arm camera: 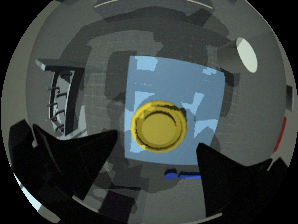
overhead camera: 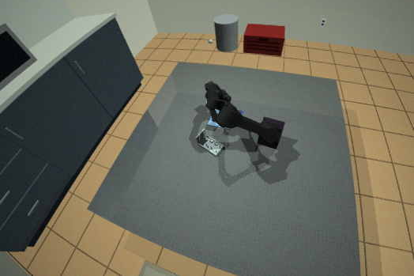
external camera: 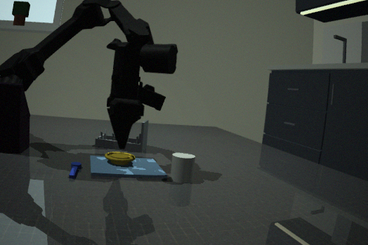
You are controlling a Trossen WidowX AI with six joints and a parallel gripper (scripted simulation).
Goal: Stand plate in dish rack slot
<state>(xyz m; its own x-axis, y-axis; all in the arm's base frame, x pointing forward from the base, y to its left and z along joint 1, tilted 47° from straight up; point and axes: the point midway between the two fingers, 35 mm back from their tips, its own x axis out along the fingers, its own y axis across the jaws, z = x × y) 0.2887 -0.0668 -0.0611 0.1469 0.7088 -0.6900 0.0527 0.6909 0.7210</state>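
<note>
Right now the yellow plate is 3 cm below my gripper tip. The rest, counted from my gripper tip: cup: 11 cm ahead, 10 cm to the right, 2 cm below; then light blue mat: 4 cm below, 2 cm to the right, 1 cm ahead; then blue spoon: 10 cm behind, 5 cm to the right, 4 cm below.
</note>
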